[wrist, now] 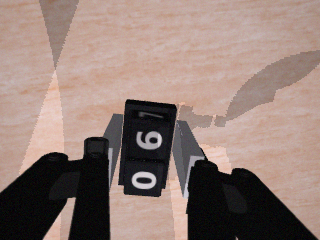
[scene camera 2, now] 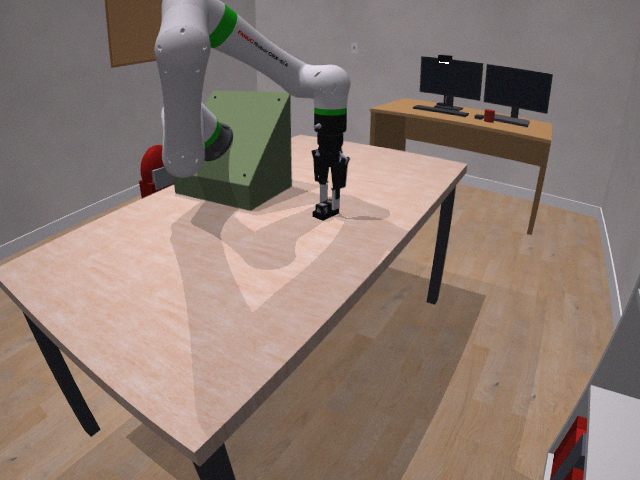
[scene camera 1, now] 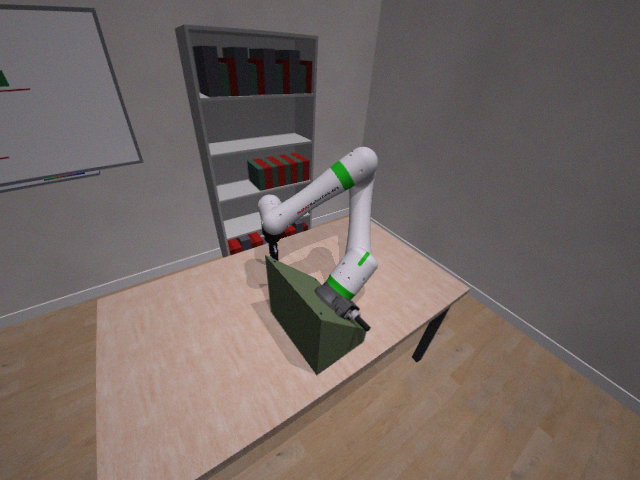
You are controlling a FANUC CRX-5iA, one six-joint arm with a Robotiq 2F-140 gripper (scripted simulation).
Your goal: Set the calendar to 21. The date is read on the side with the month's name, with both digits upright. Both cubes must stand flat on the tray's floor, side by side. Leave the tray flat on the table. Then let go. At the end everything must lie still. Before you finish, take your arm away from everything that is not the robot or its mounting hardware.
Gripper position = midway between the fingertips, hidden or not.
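Note:
My gripper (scene camera 2: 329, 206) is visible, and the wrist view has the gripper (wrist: 148, 133) too. A black cube (wrist: 149, 133) and a black tray (wrist: 130, 105) are visible to me as well.

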